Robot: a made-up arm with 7 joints.
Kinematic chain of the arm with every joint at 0, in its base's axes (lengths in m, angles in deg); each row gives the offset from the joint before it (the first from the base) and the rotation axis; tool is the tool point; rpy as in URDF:
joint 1: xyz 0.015 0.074 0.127 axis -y
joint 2: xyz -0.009 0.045 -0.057 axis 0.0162 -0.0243 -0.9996
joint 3: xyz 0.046 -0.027 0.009 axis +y
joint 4: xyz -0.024 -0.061 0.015 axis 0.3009 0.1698 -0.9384
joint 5: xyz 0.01 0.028 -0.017 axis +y
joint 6: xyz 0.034 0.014 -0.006 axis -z
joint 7: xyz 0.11 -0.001 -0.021 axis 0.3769 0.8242 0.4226
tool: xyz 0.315 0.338 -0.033 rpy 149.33 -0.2 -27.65
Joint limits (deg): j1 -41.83..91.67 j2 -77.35..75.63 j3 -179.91..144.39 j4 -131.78..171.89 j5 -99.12..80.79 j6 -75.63..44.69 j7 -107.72..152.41
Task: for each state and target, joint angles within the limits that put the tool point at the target. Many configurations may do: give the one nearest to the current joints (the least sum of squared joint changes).
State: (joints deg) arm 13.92 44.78 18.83 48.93 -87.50 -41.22 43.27
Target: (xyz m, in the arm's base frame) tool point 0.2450 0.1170 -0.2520
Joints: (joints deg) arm -13.76 65.35 20.55 46.45 -76.63 -59.61 85.63
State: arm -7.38 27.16 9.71 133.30 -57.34 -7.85 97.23
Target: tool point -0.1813 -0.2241 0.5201
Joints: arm -28.51 62.48 -24.10 124.32 -77.00 31.70 104.67
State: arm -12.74 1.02 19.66 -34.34 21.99 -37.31 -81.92
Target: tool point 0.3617 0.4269 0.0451
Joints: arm -25.77 28.08 19.22 -28.16 23.68 -38.22 -107.72
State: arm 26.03 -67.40 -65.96 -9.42 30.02 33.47 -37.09
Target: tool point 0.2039 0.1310 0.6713
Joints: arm 24.85 -49.65 -76.40 8.73 17.34 44.69 -45.04
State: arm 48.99 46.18 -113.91 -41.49 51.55 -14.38 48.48
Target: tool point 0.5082 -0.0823 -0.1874
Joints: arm 29.39 44.15 -91.74 -69.19 58.38 -33.87 40.11
